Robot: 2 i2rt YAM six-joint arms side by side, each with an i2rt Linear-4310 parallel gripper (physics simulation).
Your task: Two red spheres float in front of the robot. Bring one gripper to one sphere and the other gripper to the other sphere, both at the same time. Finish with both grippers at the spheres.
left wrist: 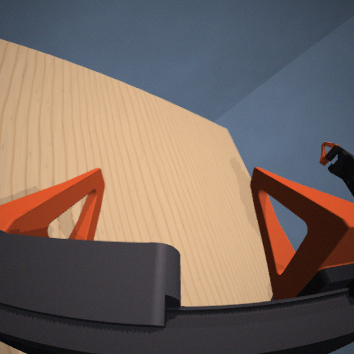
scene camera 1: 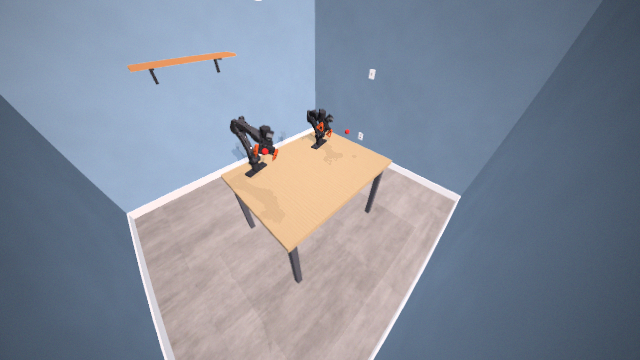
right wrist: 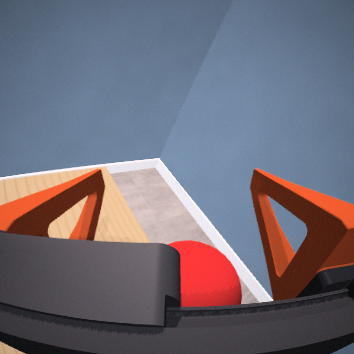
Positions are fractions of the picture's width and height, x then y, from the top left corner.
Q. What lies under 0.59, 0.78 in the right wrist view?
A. A red sphere.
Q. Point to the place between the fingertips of my left gripper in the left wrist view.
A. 0.50, 0.50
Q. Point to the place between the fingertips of my right gripper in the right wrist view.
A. At 0.50, 0.50
